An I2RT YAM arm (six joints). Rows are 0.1 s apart.
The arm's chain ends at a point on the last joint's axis. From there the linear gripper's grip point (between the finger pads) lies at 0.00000 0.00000 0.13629 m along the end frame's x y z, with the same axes.
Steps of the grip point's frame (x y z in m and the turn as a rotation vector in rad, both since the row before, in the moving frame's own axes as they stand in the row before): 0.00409, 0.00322, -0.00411, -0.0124, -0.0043, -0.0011; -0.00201, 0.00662, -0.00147, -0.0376, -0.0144, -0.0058; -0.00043, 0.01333, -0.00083, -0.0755, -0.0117, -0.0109; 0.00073, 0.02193, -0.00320, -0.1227, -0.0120, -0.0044; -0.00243, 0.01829, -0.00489, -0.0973, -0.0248, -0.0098; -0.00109, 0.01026, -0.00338, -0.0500, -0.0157, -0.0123; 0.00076, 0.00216, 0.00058, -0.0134, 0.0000, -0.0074; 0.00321, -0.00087, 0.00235, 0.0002, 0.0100, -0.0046; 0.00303, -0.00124, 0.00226, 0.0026, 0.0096, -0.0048
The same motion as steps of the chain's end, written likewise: 0.00468, 0.00153, -0.00410, -0.0124, -0.0043, -0.0011; -0.00006, 0.00149, -0.00136, -0.0376, -0.0144, -0.0058; 0.00111, 0.00304, -0.00043, -0.0755, -0.0117, -0.0109; 0.00232, 0.00525, -0.00217, -0.1227, -0.0120, -0.0044; 0.00088, 0.00503, -0.00420, -0.0973, -0.0248, -0.0098; 0.00101, 0.00344, -0.00319, -0.0500, -0.0157, -0.0123; 0.00075, 0.00033, 0.00059, -0.0134, 0.0000, -0.0074; 0.00185, -0.00084, 0.00236, 0.0002, 0.0100, -0.0046; 0.00172, -0.00088, 0.00227, 0.0026, 0.0096, -0.0048
